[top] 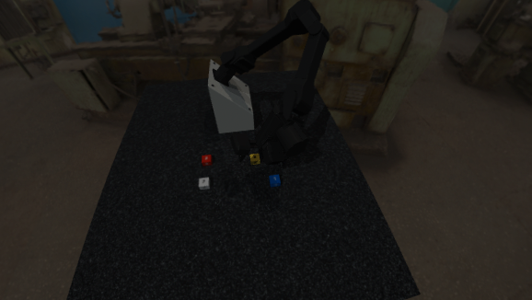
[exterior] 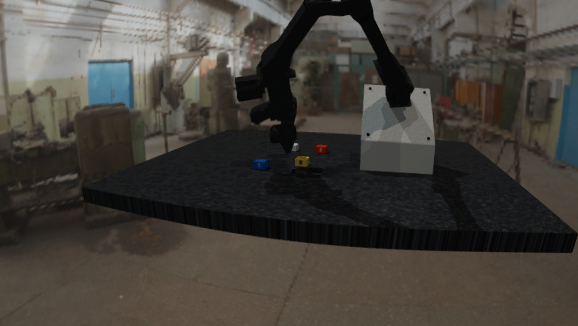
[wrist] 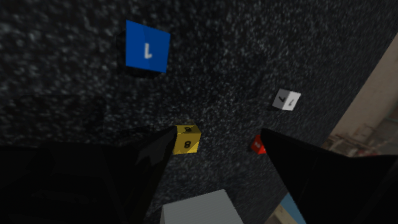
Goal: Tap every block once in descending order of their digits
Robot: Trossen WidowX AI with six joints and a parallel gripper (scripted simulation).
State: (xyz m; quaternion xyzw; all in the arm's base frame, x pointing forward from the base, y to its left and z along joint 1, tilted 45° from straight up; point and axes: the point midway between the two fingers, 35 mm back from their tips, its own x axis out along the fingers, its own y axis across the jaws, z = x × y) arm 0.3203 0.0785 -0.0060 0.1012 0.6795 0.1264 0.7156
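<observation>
The yellow block is 4 cm below my gripper tip, 4 cm behind it and 2 cm to the left of it. Round my gripper tip: blue block 7 cm ahead, 6 cm to the left, 4 cm below; then white block 16 cm to the right, 4 cm below, 1 cm ahead; then red block 15 cm to the right, 8 cm behind, 4 cm below.
</observation>
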